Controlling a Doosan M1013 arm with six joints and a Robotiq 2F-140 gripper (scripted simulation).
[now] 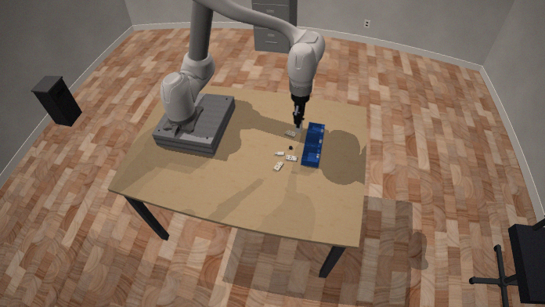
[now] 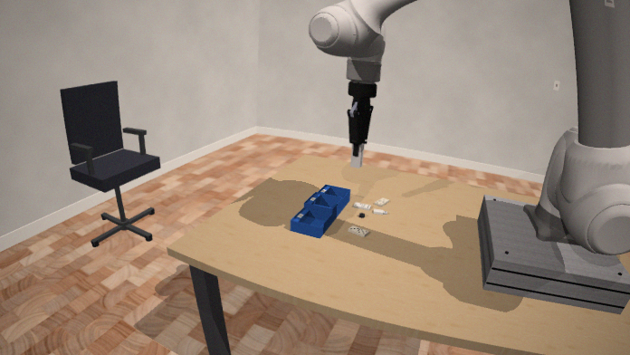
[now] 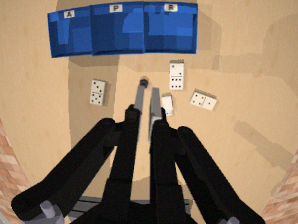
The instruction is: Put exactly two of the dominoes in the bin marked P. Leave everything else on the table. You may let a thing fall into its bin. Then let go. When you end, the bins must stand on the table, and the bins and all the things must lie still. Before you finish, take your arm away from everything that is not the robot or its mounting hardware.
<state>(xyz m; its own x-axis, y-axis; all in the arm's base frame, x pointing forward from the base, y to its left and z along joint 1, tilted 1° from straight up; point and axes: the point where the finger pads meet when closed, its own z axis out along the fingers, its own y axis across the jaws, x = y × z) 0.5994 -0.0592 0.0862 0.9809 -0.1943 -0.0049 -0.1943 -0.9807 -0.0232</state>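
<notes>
My gripper is now 8 cm short of the blue bin block, 4 cm to the right of it and 16 cm above it. The rest, counted from my hand: white usb stick: 8 cm behind, 3 cm to the right, 17 cm below; small black nut: 3 cm behind, 1 cm to the left, 17 cm below; domino: 4 cm behind, 10 cm to the left, 17 cm below.
</notes>
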